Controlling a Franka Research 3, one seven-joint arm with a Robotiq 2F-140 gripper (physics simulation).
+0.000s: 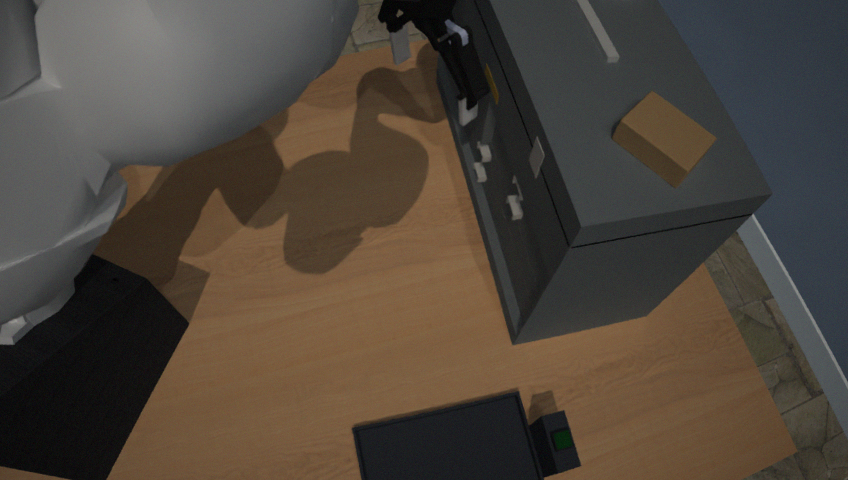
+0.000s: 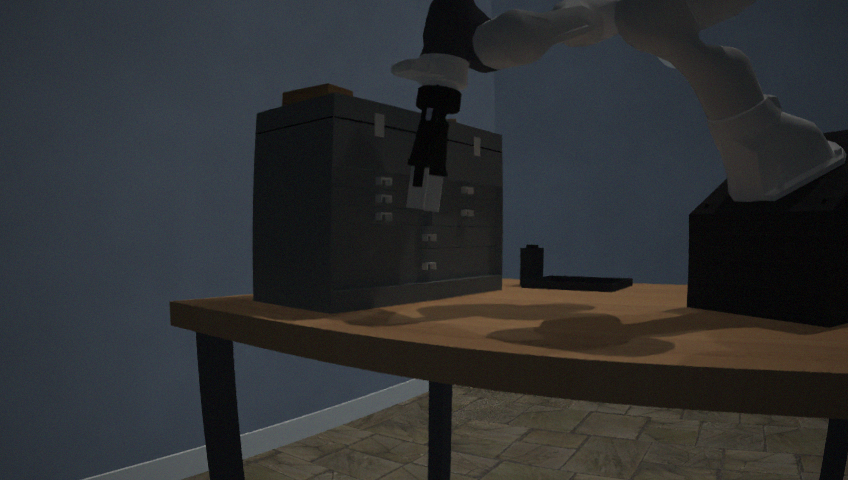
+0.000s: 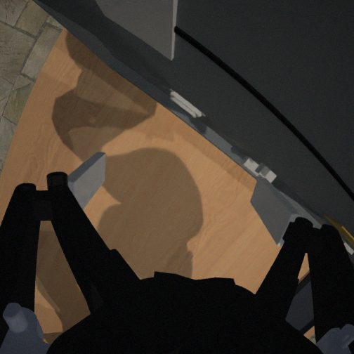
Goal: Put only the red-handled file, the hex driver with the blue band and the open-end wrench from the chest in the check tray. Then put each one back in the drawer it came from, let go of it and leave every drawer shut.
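Note:
The grey chest (image 1: pixel 630 279) (image 2: pixel 291 208) (image 3: pixel 280 60) stands on the table; the drawers whose fronts show look shut. Its pale handles include an upper-left one (image 2: pixel 383 180) and a bottom one (image 2: pixel 429 265). My gripper (image 1: pixel 434 79) (image 2: pixel 424 190) (image 3: pixel 181 178) is wide open and empty, in front of the chest's drawer fronts at about the height of the upper handles. One finger is close to the front, the other out over the table. The black check tray (image 1: pixel 446 443) (image 2: pixel 589 284) shows no tool on its visible part. The file, hex driver and wrench do not show.
A brown block (image 1: pixel 666 139) (image 2: pixel 318 93) and a pale bar (image 1: pixel 598 29) lie on the chest's lid. Pale latches (image 2: pixel 379 124) (image 2: pixel 476 146) stand on its front. A small black box with a green display (image 1: pixel 562 440) stands beside the tray. The black robot base (image 1: pixel 89 356) (image 2: pixel 761 255) stands opposite the chest.

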